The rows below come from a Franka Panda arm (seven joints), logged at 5 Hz.
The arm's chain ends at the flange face. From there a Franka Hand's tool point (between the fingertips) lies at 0.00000 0.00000 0.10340 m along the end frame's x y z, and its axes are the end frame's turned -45 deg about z.
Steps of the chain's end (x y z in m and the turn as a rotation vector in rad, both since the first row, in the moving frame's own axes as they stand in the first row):
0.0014 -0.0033 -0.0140 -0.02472 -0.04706 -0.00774
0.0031 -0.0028 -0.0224 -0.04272 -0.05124 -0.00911
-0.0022 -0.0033 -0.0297 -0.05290 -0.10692 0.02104
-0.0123 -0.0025 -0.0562 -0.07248 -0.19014 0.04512
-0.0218 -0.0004 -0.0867 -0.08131 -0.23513 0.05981
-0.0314 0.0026 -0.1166 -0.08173 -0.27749 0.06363
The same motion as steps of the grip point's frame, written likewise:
-0.0019 -0.0030 -0.0141 0.01580 -0.05076 -0.00774
-0.0027 -0.0004 -0.0226 0.00602 -0.06644 -0.00911
-0.0108 -0.0080 -0.0304 0.03820 -0.11301 0.02104
-0.0258 -0.0194 -0.0583 0.08320 -0.18570 0.04512
-0.0377 -0.0275 -0.0899 0.10877 -0.22376 0.05981
-0.0495 -0.0353 -0.1209 0.13842 -0.25401 0.06363

